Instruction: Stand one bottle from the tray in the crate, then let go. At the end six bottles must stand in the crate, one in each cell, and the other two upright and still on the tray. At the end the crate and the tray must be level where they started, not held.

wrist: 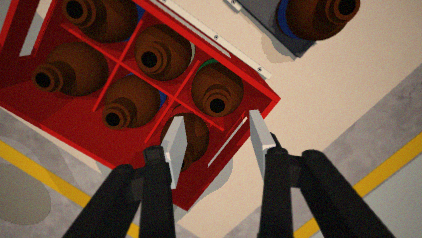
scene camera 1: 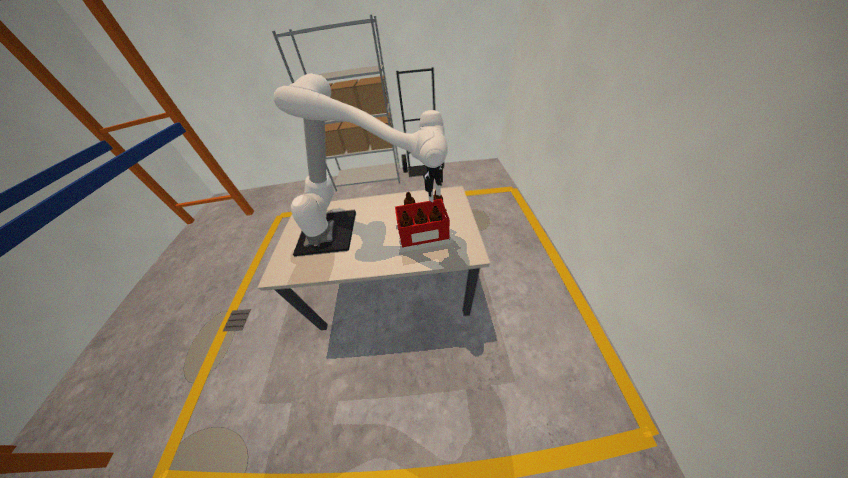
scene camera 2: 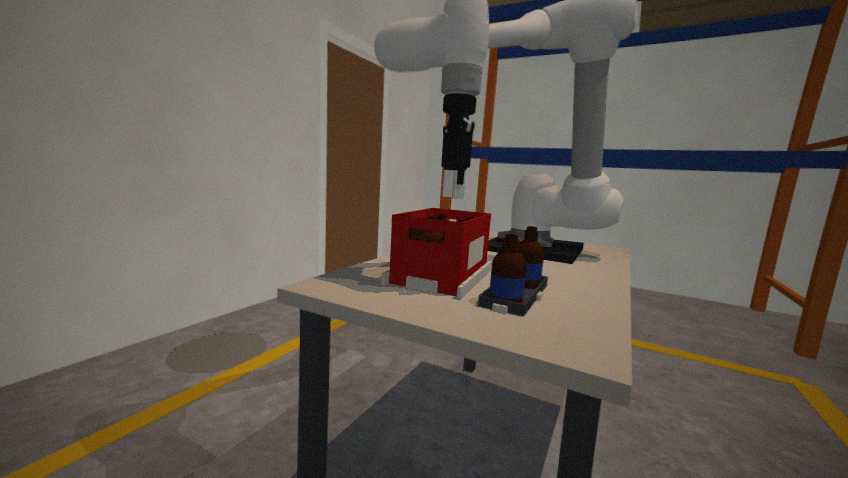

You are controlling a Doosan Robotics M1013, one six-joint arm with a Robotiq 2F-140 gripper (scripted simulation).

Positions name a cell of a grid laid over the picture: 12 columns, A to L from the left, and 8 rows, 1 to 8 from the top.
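The gripper (scene camera 2: G4) shows in the wrist view as well (wrist: G5). With the gripper in the scene are a red crate (scene camera 2: G5), which the wrist view also shows (wrist: C5), and a dark grey tray (scene camera 2: G6).
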